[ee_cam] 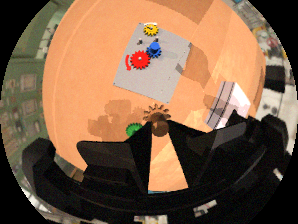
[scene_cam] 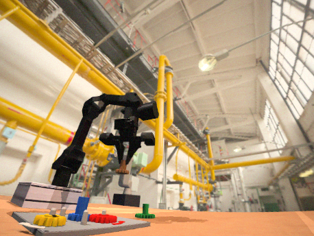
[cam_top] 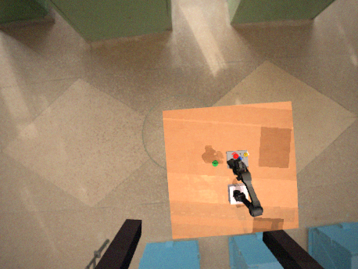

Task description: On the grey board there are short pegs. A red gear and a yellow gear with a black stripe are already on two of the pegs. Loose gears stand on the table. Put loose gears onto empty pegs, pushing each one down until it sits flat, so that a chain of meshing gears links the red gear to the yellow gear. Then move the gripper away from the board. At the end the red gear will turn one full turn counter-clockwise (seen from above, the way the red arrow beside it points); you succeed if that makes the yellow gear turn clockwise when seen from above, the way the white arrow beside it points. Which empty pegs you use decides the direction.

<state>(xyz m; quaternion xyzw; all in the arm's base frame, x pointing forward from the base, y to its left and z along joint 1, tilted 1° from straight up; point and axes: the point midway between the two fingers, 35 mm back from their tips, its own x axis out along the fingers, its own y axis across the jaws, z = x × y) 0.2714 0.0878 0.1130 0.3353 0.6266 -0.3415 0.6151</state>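
My gripper tip is 60 mm short of the blue gear, 120 mm to the left of it and 120 mm above it. From my gripper tip the other things lie so: green gear: 110 mm to the left, 130 mm below; red gear: 80 mm ahead, 90 mm to the right, 130 mm below; brown gear: 10 mm below.
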